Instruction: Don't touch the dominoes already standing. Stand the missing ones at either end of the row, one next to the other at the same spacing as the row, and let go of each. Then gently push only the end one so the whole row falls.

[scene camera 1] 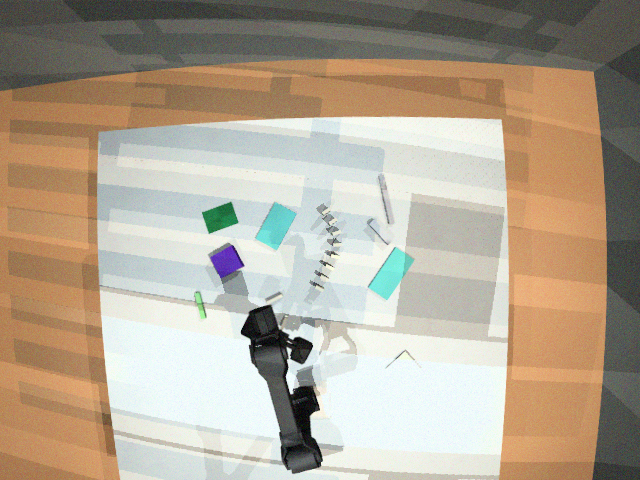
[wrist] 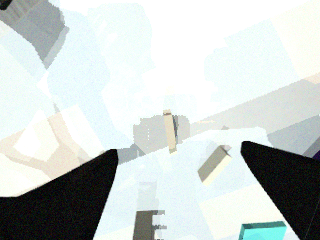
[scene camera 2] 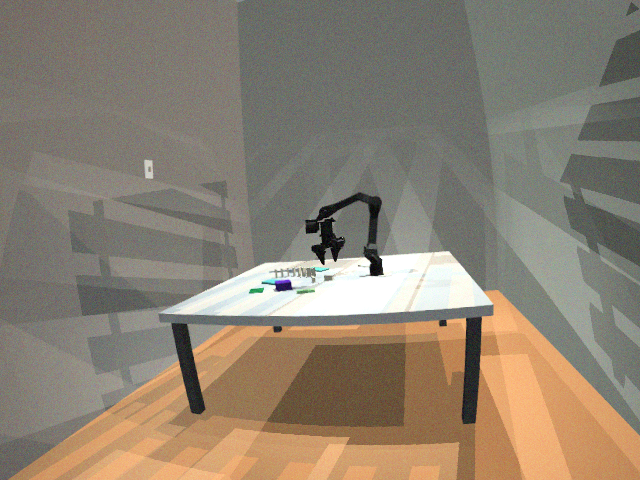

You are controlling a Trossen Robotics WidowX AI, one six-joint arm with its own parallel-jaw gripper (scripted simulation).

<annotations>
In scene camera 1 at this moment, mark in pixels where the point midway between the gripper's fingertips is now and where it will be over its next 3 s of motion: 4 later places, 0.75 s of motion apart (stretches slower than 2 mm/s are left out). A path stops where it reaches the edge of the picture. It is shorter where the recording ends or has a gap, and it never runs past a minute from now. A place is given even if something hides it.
The gripper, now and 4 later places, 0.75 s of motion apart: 279,332; 281,328; 281,327; 274,337; 321,324
</annotations>
